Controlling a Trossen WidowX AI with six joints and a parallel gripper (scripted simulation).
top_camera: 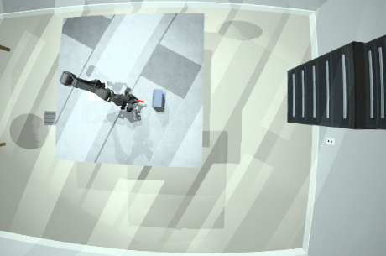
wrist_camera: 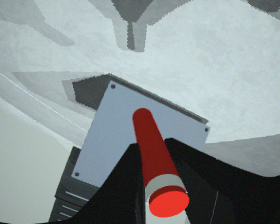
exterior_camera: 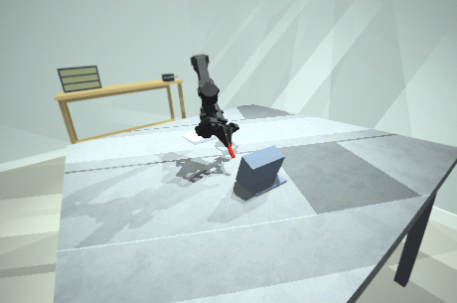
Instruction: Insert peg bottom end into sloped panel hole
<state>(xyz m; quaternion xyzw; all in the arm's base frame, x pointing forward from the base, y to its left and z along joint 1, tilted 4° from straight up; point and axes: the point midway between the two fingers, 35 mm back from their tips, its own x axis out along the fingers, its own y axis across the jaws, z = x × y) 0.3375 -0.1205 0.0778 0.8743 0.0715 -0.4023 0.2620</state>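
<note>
My gripper tip is 13 cm short of the blue-grey sloped panel, 4 cm above it and 3 cm to the right of it. From my gripper tip the other things lie so: round red peg (1 cm behind, 1 cm above).
</note>
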